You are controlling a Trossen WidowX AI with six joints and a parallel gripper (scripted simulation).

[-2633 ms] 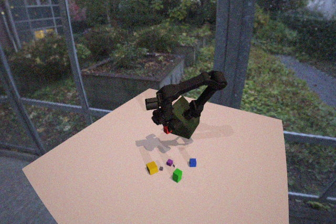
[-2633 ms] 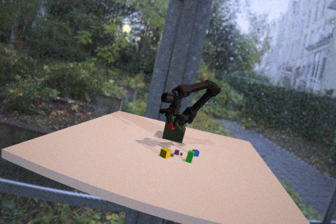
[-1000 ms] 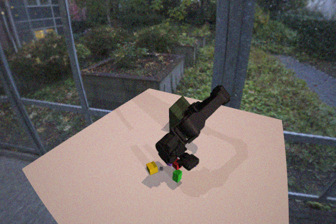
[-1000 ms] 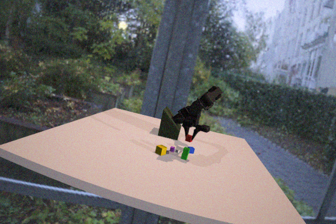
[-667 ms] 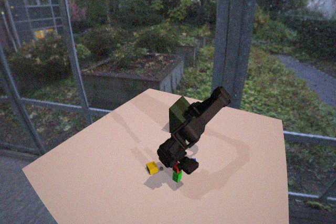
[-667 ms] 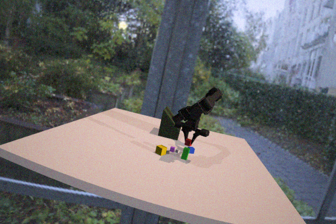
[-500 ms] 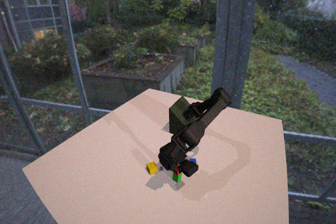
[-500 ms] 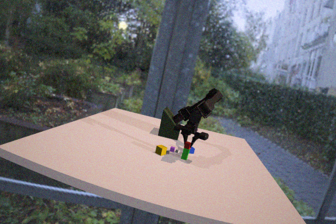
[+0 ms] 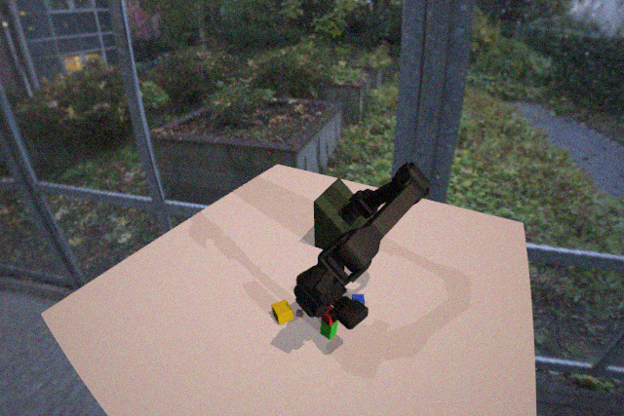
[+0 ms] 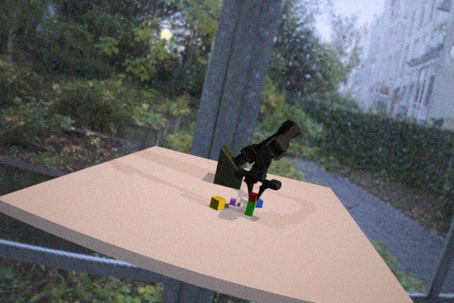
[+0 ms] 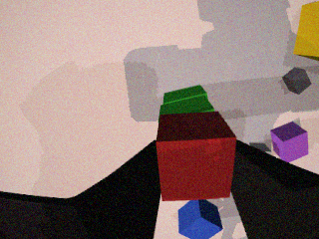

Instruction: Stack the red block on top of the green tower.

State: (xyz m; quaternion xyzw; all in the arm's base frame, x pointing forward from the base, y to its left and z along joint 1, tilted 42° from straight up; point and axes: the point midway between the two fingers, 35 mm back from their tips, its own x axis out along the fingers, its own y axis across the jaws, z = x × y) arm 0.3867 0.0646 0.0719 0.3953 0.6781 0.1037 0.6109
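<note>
Right now the red block is 1 cm above my gripper tip. From my gripper tip the other things lie so: blue block (12 cm behind, 6 cm below, 4 cm to the left); purple block (8 cm to the right, 7 cm behind, 6 cm below); grey block (10 cm to the right, 6 cm below, 2 cm behind).
</note>
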